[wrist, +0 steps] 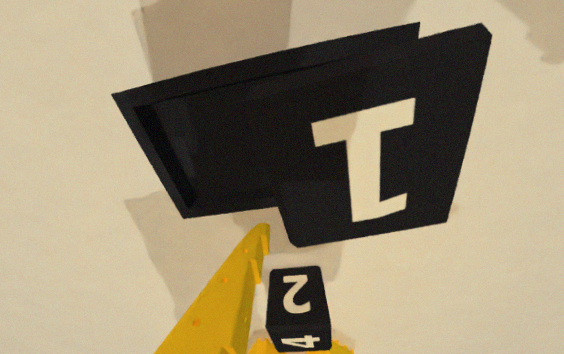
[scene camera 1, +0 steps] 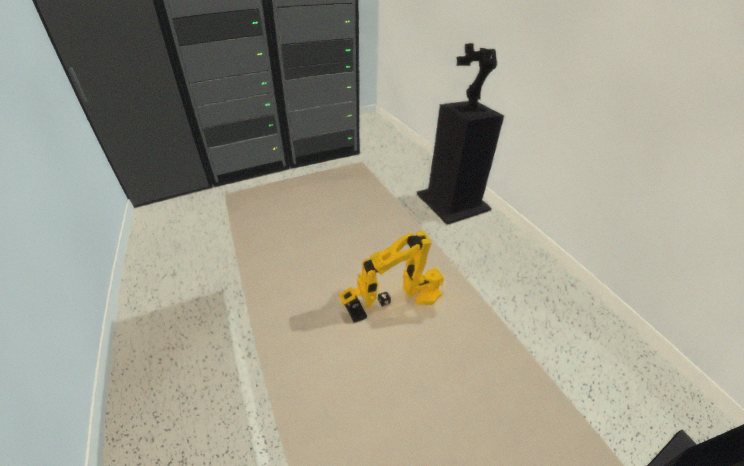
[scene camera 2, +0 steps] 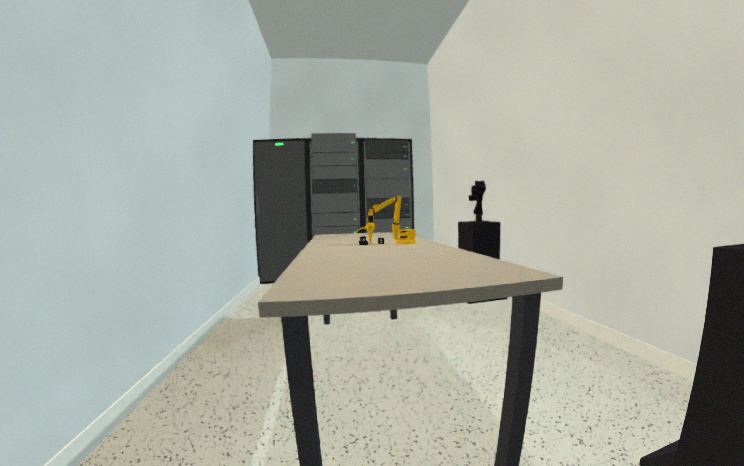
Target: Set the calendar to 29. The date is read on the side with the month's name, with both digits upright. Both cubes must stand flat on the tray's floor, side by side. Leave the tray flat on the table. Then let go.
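The black tray is on the table. In the wrist view a black cube with a large white 1 facing the camera, upside down in this view, stands in the tray's right part; the left part is vacant. The month's name does not show. The second black cube stands on the table outside the tray, towards the arm's base, with 2 on top and 4 on a side. My gripper is open and empty; one notched jaw shows in the wrist view, its tip beside the tray's near edge.
The yellow arm's base stands right of the loose cube on the table. A black pedestal with a dark arm stands off the table to the right. Server racks stand behind.
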